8 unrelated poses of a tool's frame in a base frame.
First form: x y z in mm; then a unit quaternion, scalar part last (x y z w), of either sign.
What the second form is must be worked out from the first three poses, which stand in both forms.
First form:
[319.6 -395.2 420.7 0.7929 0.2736 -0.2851 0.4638]
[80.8 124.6 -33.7 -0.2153 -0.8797 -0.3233 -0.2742]
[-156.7 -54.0 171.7 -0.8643 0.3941 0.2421 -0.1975]
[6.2 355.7 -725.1 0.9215 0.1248 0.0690 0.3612]
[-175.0 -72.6 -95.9 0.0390 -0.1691 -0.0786 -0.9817]
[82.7 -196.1 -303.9 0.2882 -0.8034 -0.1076 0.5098]
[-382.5 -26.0 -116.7 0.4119 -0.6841 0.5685 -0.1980]
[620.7 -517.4 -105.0 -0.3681 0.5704 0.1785 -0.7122]
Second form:
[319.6 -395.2 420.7 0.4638 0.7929 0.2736 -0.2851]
[80.8 124.6 -33.7 0.2742 0.2153 0.8797 0.3233]
[-156.7 -54.0 171.7 0.1975 0.8643 -0.3941 -0.2421]
[6.2 355.7 -725.1 0.3612 0.9215 0.1248 0.0690]
[-175.0 -72.6 -95.9 0.9817 -0.0390 0.1691 0.0786]
[82.7 -196.1 -303.9 0.5098 0.2882 -0.8034 -0.1076]
[-382.5 -26.0 -116.7 0.1980 -0.4119 0.6841 -0.5685]
[620.7 -517.4 -105.0 0.7122 0.3681 -0.5704 -0.1785]

